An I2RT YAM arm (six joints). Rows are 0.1 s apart.
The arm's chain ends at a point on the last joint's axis. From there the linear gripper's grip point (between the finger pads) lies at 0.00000 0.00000 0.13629 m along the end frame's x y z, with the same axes.
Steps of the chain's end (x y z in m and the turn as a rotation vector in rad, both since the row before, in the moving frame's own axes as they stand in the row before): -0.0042 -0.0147 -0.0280 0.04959 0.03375 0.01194; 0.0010 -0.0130 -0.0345 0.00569 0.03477 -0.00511; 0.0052 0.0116 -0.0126 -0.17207 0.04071 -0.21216; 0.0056 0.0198 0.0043 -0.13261 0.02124 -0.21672; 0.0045 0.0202 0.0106 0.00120 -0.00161 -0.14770; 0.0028 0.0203 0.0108 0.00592 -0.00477 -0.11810
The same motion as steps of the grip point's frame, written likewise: 0.0004 -0.0214 -0.0282 0.04959 0.03375 0.01194; 0.0057 -0.0138 -0.0346 0.00569 0.03477 -0.00511; 0.0132 0.0342 -0.0147 -0.17207 0.04071 -0.21216; 0.0104 0.0374 0.0031 -0.13261 0.02124 -0.21672; 0.0043 0.0201 0.0106 0.00120 -0.00161 -0.14770; 0.0021 0.0195 0.0108 0.00592 -0.00477 -0.11810
